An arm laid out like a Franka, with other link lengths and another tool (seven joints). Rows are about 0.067 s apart.
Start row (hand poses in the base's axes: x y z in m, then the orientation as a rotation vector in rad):
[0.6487 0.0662 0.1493 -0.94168 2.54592 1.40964]
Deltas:
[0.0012 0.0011 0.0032 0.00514 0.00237 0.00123]
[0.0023 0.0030 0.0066 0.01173 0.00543 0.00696]
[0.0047 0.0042 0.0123 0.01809 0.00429 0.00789]
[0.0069 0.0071 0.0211 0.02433 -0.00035 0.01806]
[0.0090 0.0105 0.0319 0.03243 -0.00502 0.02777]
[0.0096 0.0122 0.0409 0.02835 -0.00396 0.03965]
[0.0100 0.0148 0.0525 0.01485 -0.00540 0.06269]
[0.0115 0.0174 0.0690 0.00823 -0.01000 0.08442]
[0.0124 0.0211 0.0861 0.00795 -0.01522 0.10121]
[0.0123 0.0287 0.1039 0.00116 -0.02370 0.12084]
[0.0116 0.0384 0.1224 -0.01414 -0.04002 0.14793]
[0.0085 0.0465 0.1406 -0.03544 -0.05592 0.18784]
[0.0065 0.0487 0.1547 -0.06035 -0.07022 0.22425]
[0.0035 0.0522 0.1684 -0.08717 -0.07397 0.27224]
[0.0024 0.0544 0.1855 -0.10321 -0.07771 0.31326]
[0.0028 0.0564 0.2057 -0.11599 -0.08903 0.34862]
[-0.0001 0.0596 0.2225 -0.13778 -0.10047 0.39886]
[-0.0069 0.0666 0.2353 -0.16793 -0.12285 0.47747]
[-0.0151 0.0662 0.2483 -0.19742 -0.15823 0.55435]
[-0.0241 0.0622 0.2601 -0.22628 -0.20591 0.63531]
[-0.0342 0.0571 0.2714 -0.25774 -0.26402 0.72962]
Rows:
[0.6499 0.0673 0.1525 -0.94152 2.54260 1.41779]
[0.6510 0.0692 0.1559 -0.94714 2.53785 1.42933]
[0.6534 0.0704 0.1616 -0.94798 2.53087 1.43584]
[0.6556 0.0733 0.1704 -0.96343 2.52038 1.44167]
[0.6577 0.0767 0.1812 -0.97789 2.50805 1.44939]
[0.6583 0.0784 0.1902 -0.99477 2.51109 1.44874]
[0.6587 0.0810 0.2018 -1.03011 2.51962 1.43800]
[0.6602 0.0836 0.2183 -1.06395 2.51916 1.43183]
[0.6611 0.0873 0.2354 -1.09002 2.51275 1.43104]
[0.6610 0.0949 0.2532 -1.12256 2.50945 1.42054]
[0.6603 0.1046 0.2717 -1.17026 2.50657 1.39492]
[0.6572 0.1127 0.2899 -1.23681 2.50588 1.36473]
[0.6552 0.1149 0.3040 -1.29824 2.50922 1.33001]
[0.6522 0.1184 0.3177 1.36555 -2.50457 -1.29601]
[0.6511 0.1206 0.3348 1.40939 -2.47102 -1.26295]
[0.6515 0.1226 0.3550 1.45490 -2.44527 -1.23433]
[0.6486 0.1258 0.3718 1.51273 -2.40655 -1.18896]
[0.6418 0.1328 0.3846 1.60483 -2.34391 -1.12197]
[0.6336 0.1324 0.3976 1.70501 -2.28508 -1.05223]
[0.6246 0.1284 0.4094 1.81741 -2.22188 -0.97747]
[0.6145 0.1233 0.4207 1.94541 -2.14192 -0.89005]

